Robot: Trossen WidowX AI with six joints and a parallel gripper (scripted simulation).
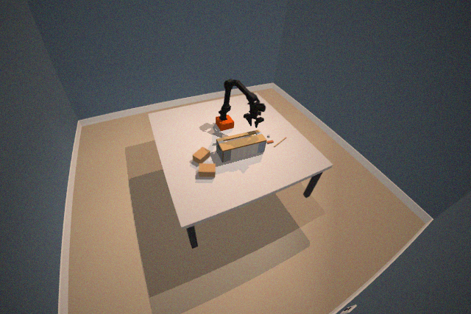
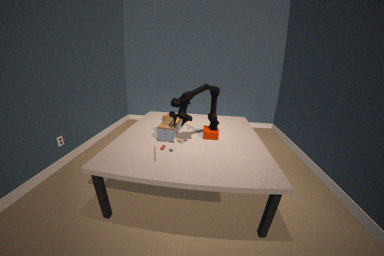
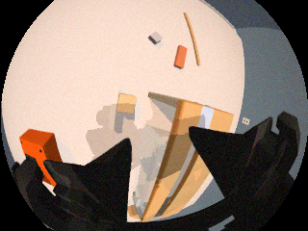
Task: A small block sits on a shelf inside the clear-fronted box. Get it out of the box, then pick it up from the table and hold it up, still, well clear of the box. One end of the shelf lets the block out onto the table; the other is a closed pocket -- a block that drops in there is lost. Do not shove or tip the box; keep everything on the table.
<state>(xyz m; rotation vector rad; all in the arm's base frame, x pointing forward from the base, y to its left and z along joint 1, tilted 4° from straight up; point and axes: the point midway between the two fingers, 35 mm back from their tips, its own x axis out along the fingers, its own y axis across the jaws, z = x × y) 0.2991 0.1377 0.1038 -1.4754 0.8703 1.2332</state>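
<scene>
Now: gripper tip 2 cm past the small tan block, 1 cm to the right of it and 13 cm above it. The rest, counted from my gripper tip: clear-fronted box (5 cm ahead, 16 cm to the right, 8 cm below); thin wooden stick (13 cm ahead, 22 cm to the left, 14 cm below); small grey piece (3 cm ahead, 17 cm to the left, 14 cm below).
</scene>
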